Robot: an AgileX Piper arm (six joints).
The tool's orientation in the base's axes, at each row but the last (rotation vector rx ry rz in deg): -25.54 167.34 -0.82; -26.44 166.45 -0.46; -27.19 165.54 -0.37; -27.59 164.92 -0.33; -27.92 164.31 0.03; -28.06 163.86 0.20
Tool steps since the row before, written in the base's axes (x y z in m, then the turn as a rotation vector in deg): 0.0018 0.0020 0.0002 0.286 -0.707 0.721; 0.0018 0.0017 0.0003 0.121 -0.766 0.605; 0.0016 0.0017 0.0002 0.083 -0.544 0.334; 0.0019 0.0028 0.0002 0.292 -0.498 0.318; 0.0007 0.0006 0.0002 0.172 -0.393 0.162; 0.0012 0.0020 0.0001 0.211 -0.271 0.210
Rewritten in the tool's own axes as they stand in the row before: -0.0023 0.0014 0.0002 -0.190 -0.786 -0.669; -0.0023 0.0011 0.0001 0.004 -0.788 -0.589; -0.0021 0.0011 0.0002 0.026 -0.555 -0.325; -0.0027 0.0020 0.0003 -0.178 -0.578 -0.262; -0.0009 0.0003 0.0000 -0.067 -0.433 -0.134; -0.0018 0.0015 0.0003 -0.154 -0.333 -0.166
